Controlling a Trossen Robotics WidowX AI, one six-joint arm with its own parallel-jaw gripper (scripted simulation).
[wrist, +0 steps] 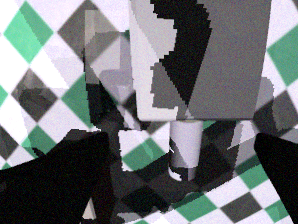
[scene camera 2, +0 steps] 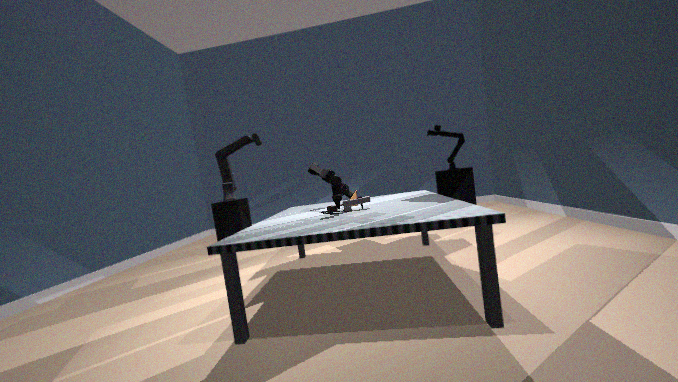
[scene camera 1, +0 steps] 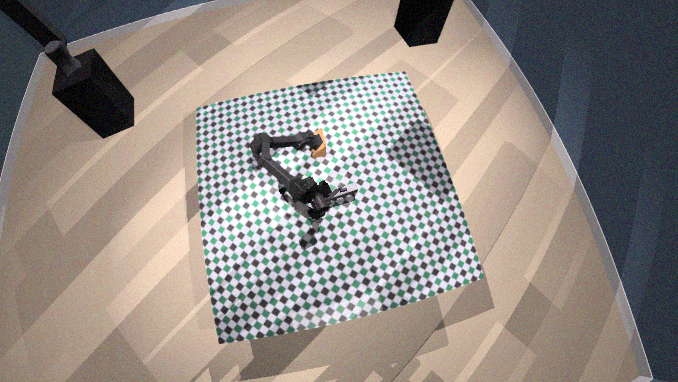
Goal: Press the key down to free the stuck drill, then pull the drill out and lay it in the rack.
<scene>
My gripper [wrist: 182, 140] is open, with nothing in its grasp. Also in view: a pale cylinder [wrist: 185, 136] and a grey fixture [wrist: 185, 67].
</scene>
